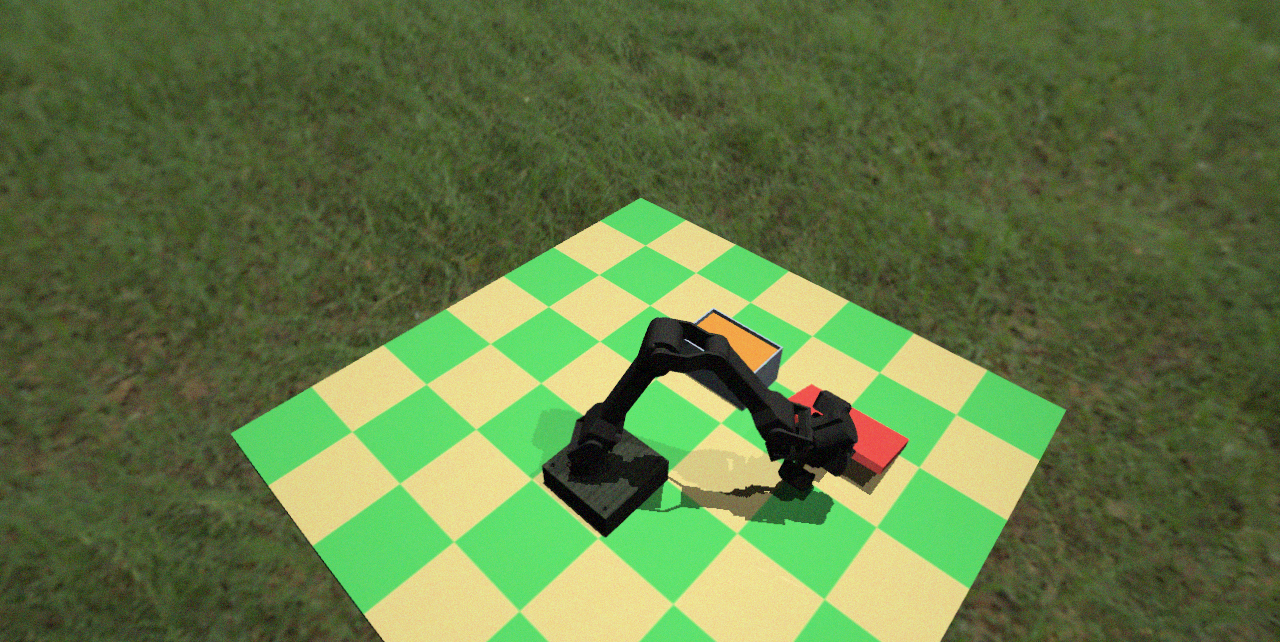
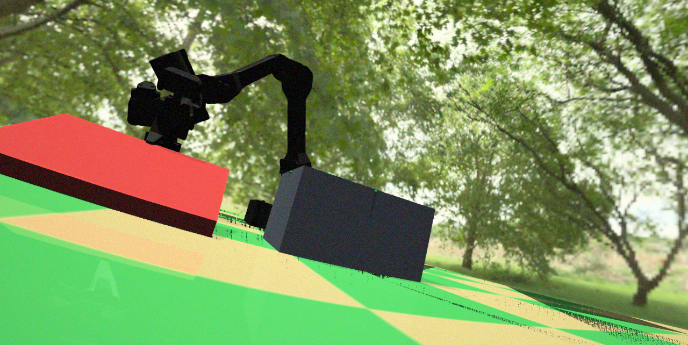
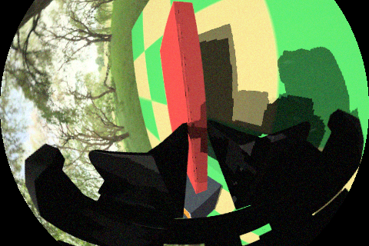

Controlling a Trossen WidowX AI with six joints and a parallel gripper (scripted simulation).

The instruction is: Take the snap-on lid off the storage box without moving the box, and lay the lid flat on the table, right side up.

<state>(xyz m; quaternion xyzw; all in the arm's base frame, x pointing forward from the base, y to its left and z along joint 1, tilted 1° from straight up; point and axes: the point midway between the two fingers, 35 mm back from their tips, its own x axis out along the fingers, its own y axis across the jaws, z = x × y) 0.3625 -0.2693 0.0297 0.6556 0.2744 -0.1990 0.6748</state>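
Now: the red lid 8 cm ahead of my gripper tip, 3 cm below it and 1 cm to the left of it. Round my gripper tip: grey-blue storage box 30 cm to the left, 3 cm ahead, 2 cm below.
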